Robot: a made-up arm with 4 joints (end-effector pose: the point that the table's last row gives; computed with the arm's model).
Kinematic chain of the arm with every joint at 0, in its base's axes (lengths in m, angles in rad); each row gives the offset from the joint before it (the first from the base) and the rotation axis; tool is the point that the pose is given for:
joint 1: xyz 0 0 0.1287 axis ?
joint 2: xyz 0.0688 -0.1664 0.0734 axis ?
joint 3: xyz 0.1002 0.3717 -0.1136 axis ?
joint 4: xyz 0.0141 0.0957 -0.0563 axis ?
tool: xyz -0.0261 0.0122 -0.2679
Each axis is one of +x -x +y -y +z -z.
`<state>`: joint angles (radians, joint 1 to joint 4).
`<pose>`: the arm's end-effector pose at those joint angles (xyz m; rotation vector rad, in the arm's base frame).
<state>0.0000 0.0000 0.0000 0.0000</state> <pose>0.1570 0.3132 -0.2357 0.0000 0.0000 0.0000</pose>
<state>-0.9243 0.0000 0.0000 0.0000</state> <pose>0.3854 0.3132 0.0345 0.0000 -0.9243 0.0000</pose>
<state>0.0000 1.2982 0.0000 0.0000</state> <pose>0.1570 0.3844 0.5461 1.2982 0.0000 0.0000</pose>
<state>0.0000 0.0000 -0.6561 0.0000</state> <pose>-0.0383 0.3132 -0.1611 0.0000 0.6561 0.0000</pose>
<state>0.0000 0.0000 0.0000 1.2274</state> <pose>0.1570 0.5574 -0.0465 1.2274 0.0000 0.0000</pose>
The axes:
joint 1: +y
joint 2: +x
joint 3: -y
joint 4: +x

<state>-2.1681 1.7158 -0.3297 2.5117</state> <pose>-0.6775 -0.3034 -0.0759 -1.3303 -1.5366 -2.1130</pose>
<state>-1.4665 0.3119 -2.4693 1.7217</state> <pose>-0.1801 0.5604 0.3244 1.4263 0.9653 -0.6158</pose>
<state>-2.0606 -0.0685 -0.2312 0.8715</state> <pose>0.2116 0.4901 0.3628 0.5767 -1.7242 0.7216</pose>
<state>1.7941 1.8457 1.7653 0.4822</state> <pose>0.5549 -0.2628 -0.4628 -0.0378 -0.4079 -1.7425</pose>
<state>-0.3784 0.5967 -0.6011 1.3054</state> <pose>-0.0294 0.5499 0.4575 1.8173 0.3908 0.1052</pose>
